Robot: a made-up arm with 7 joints.
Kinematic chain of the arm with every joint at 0, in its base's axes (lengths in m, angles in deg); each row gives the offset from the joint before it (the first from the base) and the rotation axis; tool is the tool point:
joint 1: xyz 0 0 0 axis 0 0.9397 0.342
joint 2: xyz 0 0 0 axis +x
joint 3: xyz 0 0 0 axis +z
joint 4: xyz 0.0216 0 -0.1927 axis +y
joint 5: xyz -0.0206 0 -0.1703 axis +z
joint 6: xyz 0 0 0 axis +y
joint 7: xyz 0 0 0 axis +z
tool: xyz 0 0 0
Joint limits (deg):
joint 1: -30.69..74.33
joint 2: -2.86..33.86
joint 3: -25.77..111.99
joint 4: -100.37..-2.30
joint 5: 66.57..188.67
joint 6: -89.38..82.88
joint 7: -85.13..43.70
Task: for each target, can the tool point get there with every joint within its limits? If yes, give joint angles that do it. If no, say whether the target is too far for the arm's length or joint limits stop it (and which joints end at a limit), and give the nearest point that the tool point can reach.
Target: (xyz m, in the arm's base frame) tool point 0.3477 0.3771 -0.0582
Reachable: no: too far | nearest point 0.2190 0.2352 -0.0911 | short by 0.194 m
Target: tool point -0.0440 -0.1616 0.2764
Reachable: no: joint limits stop it (at a limit: joint 1, joint 2, joint 3, joint 4) | nearest point -0.2481 0.0864 0.0372 | short by 0.401 m
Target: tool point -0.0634 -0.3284 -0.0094
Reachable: no: joint limits stop it (at a limit: joint 1, joint 2, joint 3, joint 4) | nearest point -0.0835 -0.0695 -0.2421 | short by 0.349 m
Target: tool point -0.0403 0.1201 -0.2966
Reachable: yes | joints 34.13 3.13 32.84 -69.50 132.41 27.18 -63.55
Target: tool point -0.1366 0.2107 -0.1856
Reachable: yes | joints 57.55 22.79 42.24 -76.03 91.41 -60.73 -10.74
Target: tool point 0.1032 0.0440 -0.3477
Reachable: yes | joints -11.82 5.66 22.56 -10.91 114.21 -30.34 -53.65
